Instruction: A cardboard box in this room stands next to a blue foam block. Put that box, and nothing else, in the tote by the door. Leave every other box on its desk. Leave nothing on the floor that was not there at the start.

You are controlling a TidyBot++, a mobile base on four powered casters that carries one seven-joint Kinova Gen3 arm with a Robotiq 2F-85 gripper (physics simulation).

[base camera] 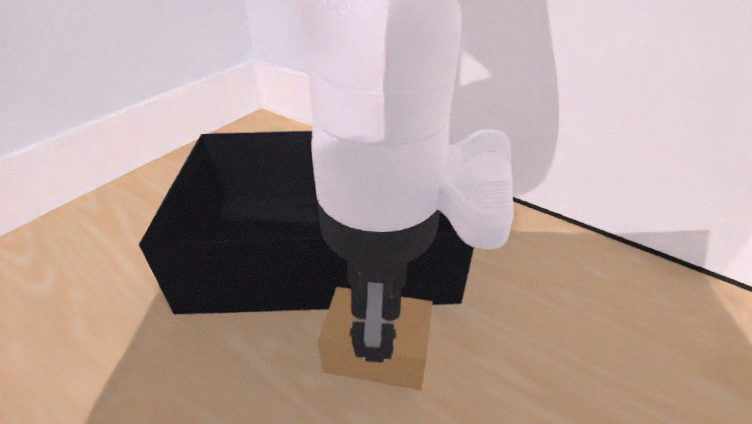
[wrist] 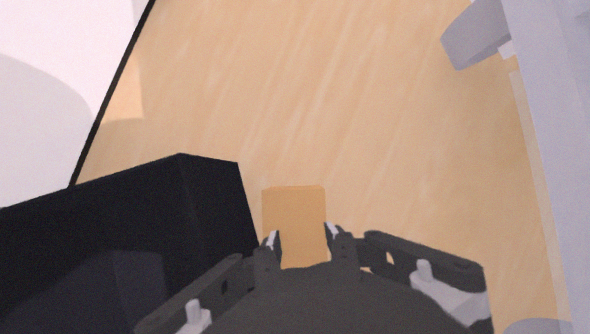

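A plain tan cardboard box is on the wood floor, close in front of the black tote. My gripper points down over the box, with one finger against each of its two long sides; it is shut on the box. The far part of the box is hidden behind the gripper in the base view. The part of the tote's inside that shows in the base view is dark, with no box visible in it. The blue foam block does not show.
The tote stands near a corner, between a wall with a white baseboard and a white surface with a black strip at its foot. The robot's pale grey base is at the right edge of the wrist view.
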